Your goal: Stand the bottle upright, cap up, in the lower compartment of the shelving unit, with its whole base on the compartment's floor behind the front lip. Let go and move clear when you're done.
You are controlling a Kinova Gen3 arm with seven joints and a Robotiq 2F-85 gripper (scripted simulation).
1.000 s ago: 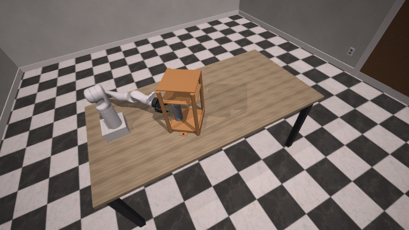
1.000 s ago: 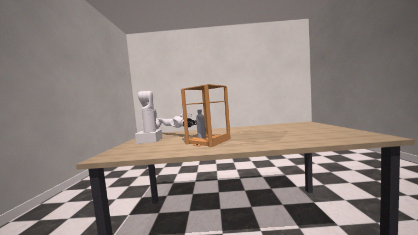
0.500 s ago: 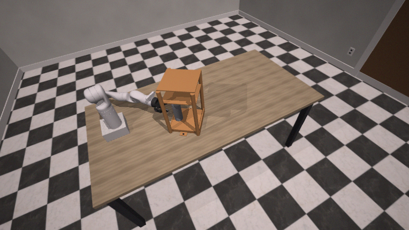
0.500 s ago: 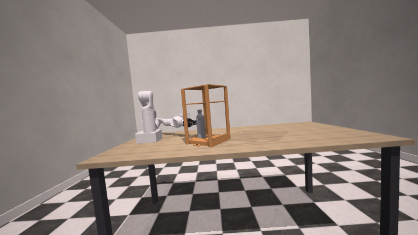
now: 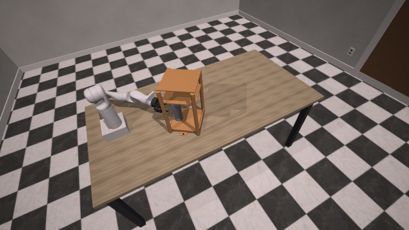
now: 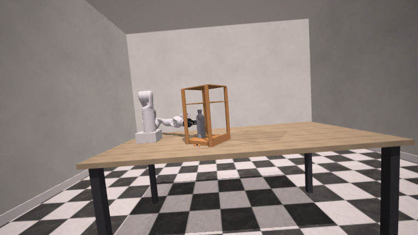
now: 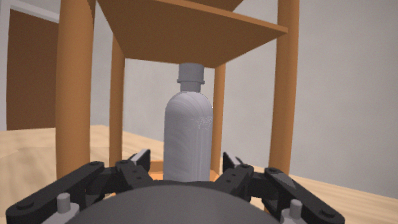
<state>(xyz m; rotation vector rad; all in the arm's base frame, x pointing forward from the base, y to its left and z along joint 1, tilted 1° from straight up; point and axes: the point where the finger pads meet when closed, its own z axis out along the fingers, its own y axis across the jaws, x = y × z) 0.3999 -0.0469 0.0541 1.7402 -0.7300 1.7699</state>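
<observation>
The orange shelving unit is 90 mm ahead of my hand, 70 mm to the right of it and 60 mm above it.
</observation>
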